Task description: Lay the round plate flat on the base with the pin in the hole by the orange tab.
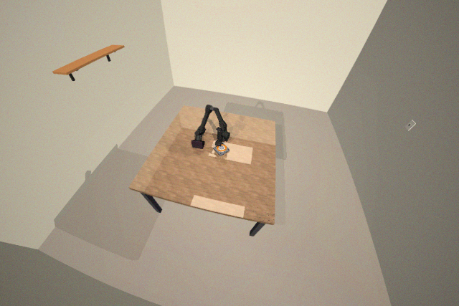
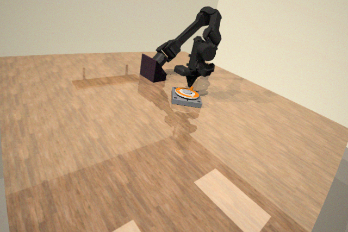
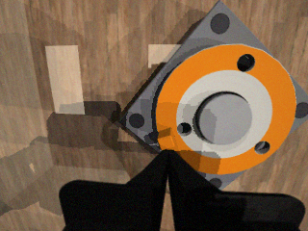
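Right now my gripper tip is 20 mm to the left of the round plate and 20 mm short of it. The rest, counted from my gripper tip: square grey base 40 mm to the right, 30 mm ahead, 20 mm below.
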